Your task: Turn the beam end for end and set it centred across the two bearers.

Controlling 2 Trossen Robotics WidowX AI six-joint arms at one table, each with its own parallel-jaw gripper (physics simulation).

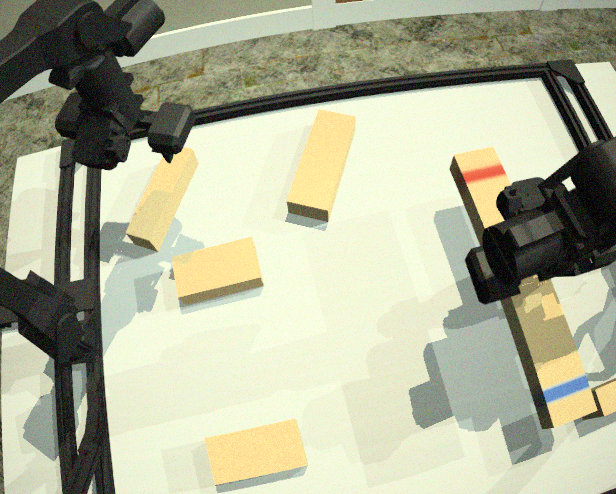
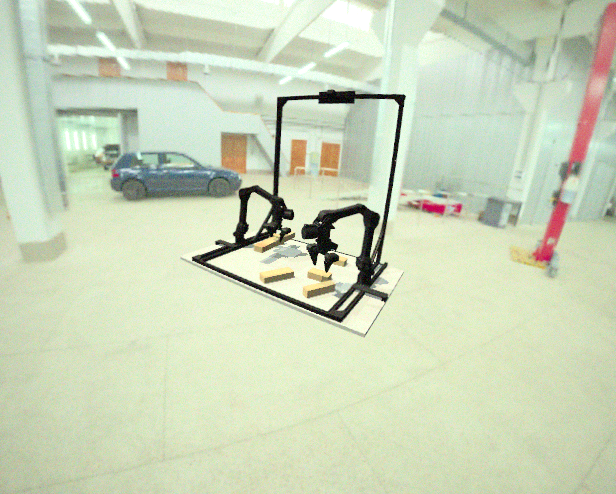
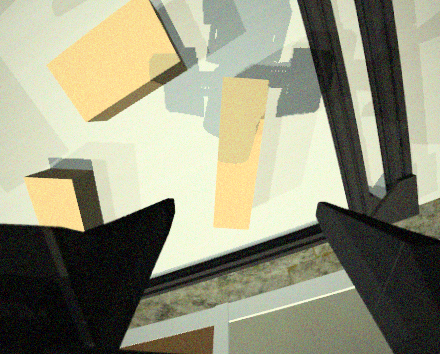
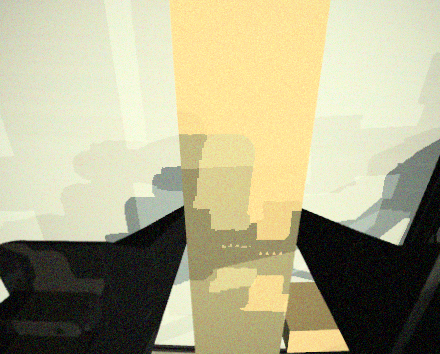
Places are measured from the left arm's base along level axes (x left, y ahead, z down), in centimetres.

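Where they show: left gripper, fingertip midpoint: (image 1: 142, 155) (image 2: 320, 268) (image 3: 245, 206); right gripper, fingertip midpoint: (image 2: 276, 240) (image 4: 238, 211); left arm's base, link origin: (image 1: 75, 342) (image 2: 363, 282); right arm's base, link origin: (image 2: 239, 243).
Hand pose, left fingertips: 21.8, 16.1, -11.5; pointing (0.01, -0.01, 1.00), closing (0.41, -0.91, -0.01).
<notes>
Each offset is from my left fingertips to the top centre of the thing, as dx, dy, dz. "*": to the spot under its first point.
The long tan beam @(-26.4, +46.9, +1.9) (image 1: 482, 196) (image 4: 247, 70) (image 2: 267, 243) has a red stripe at its far end and a blue stripe at its near end. It hangs at the right of the table, a little above the top, with its shadow off to the left. My right gripper (image 1: 522, 289) (image 4: 238, 211) (image 2: 279, 232) is shut on the beam near its middle, one finger on each long side. Two long narrow blocks @(+0.4, +25.5, +9.6) (image 1: 321, 164) @(-0.3, -0.3, +9.0) (image 1: 161, 198) lie at the back left. My left gripper (image 1: 166, 139) (image 3: 245, 206) (image 2: 321, 262) is open and empty above the far end of the left narrow block @(* -0.7, -0.7, +9.0) (image 3: 240, 158).
Two wider flat blocks @(-14.4, +7.2, +9.6) (image 1: 218, 270) @(-40.6, +9.0, +9.6) (image 1: 254, 451) lie on the left half of the table. Another small block @(-44.4, +59.9, +7.1) (image 4: 313, 341) lies under the beam's near end by the frame. A black frame (image 1: 355, 88) edges the table, with the arm bases at its sides.
</notes>
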